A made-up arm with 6 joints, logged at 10 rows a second.
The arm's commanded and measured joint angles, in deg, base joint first. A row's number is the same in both.
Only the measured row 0 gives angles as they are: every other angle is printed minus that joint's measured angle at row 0.
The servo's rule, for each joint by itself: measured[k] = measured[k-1] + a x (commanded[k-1-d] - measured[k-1]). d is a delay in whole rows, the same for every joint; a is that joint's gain. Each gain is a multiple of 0.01, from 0.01 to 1. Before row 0 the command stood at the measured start. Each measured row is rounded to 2 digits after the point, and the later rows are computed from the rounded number. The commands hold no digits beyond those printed.
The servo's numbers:
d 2
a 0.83 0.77 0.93 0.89 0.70 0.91
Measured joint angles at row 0:
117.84, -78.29, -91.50, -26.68, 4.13, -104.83
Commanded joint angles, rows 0 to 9:
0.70, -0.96, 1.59, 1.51, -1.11, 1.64
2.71, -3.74, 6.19, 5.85, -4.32, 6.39
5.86, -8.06, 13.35, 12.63, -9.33, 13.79
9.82, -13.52, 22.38, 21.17, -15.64, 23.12
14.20, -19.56, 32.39, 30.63, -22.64, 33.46
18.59, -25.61, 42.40, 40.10, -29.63, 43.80
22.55, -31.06, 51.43, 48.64, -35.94, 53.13
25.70, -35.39, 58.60, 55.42, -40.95, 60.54
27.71, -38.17, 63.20, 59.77, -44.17, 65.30
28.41, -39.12, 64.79, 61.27, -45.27, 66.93
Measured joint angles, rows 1 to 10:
0.00, 0.00, 0.00, 0.00, 0.00, 0.00
0.00, 0.00, 0.00, 0.00, 0.00, 0.00
0.58, -0.74, 1.48, 1.34, -0.78, 1.49
2.35, -3.05, 5.86, 5.35, -3.26, 5.95
5.26, -6.91, 12.83, 11.83, -7.51, 13.08
9.04, -12.00, 21.71, 20.14, -13.20, 22.22
13.32, -17.82, 31.64, 29.48, -19.81, 32.45
17.69, -23.82, 41.65, 38.93, -26.68, 42.78
21.72, -29.39, 50.75, 47.57, -33.16, 52.20
25.02, -34.01, 58.05, 54.56, -38.61, 59.79

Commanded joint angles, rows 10 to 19:
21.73, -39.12, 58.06, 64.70, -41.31, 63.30
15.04, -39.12, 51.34, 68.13, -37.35, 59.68
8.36, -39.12, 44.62, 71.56, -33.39, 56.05
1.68, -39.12, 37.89, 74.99, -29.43, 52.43
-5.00, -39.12, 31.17, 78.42, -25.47, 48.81
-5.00, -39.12, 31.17, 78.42, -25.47, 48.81
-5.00, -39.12, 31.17, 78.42, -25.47, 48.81
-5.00, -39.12, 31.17, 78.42, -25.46, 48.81
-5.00, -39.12, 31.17, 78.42, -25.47, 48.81
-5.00, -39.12, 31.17, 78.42, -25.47, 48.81
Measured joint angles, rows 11 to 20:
27.25, -37.21, 62.84, 59.20, -42.50, 64.80
28.21, -38.68, 64.65, 61.04, -44.44, 66.74
22.83, -39.02, 58.52, 64.30, -42.25, 63.61
16.36, -39.10, 51.84, 67.71, -38.82, 60.03
9.72, -39.12, 45.13, 71.14, -35.02, 56.41
3.05, -39.12, 38.40, 74.57, -31.11, 52.79
-3.63, -39.12, 31.68, 78.00, -27.16, 49.17
-4.77, -39.12, 31.21, 78.37, -25.98, 48.84
-4.96, -39.12, 31.17, 78.41, -25.62, 48.81
-4.99, -39.12, 31.17, 78.42, -25.51, 48.81

